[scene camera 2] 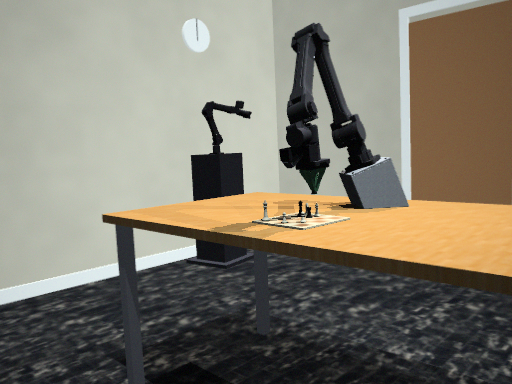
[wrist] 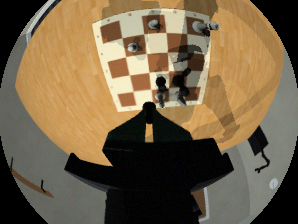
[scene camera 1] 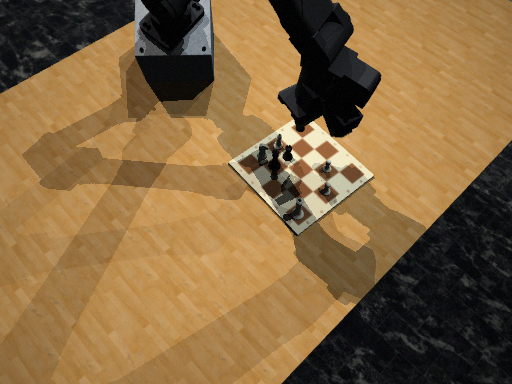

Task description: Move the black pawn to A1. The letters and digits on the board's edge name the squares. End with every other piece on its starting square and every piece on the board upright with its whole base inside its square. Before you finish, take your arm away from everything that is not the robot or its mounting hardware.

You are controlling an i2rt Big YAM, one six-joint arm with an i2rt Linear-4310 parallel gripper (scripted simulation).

Labels:
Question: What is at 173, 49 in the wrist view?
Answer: A chessboard.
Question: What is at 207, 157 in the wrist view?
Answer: My gripper.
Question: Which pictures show the chessboard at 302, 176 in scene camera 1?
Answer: Scene camera 2, the wrist view and scene camera 1: all of them.

